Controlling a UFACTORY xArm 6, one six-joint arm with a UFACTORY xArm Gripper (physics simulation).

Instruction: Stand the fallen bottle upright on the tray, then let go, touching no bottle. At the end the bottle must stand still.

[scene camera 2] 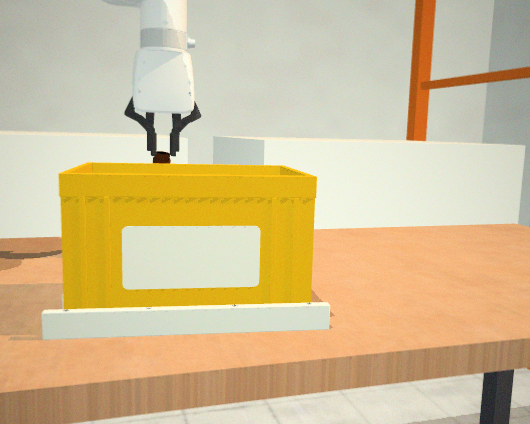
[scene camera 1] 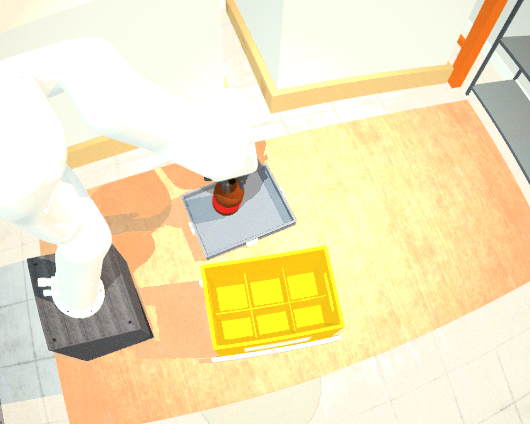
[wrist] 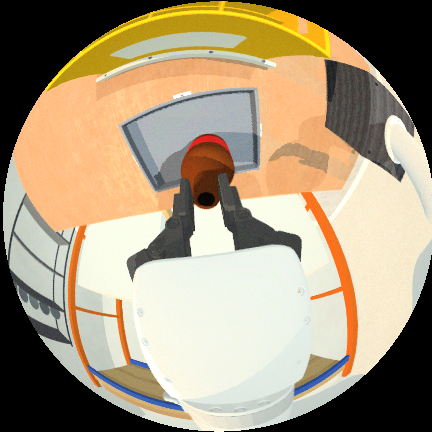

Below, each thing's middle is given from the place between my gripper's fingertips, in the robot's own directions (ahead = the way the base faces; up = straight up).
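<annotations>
My gripper: 7 cm above brown bottle (scene camera 1: 225, 204), 3 cm to the right of it, 1 cm past it.
</annotations>
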